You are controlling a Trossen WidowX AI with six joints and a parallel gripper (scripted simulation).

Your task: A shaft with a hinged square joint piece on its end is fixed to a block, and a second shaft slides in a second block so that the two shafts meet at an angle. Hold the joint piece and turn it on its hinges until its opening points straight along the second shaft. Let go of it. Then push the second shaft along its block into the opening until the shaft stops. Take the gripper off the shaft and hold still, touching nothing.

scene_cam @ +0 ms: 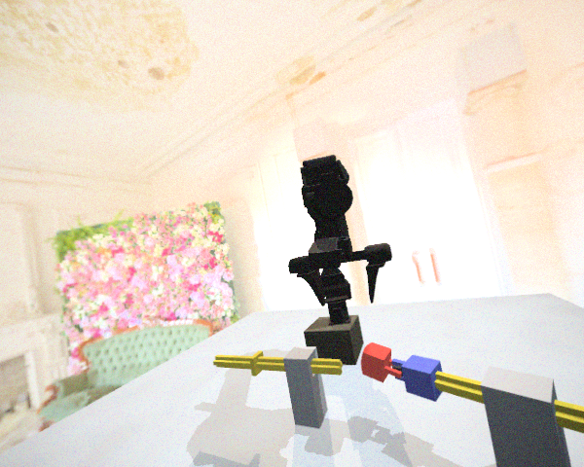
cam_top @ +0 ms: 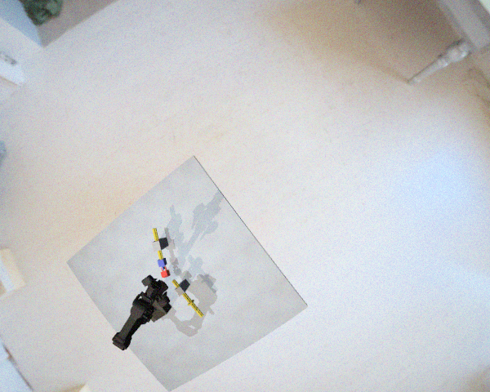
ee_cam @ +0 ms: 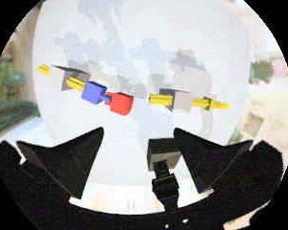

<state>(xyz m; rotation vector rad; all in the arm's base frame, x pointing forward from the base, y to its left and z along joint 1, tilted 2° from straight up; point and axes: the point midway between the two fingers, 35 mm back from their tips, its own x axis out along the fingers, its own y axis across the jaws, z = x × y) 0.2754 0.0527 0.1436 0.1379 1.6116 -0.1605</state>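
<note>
My gripper tip is 2 cm short of the red square joint piece, 4 cm to the right of it and 10 cm above it.
</note>
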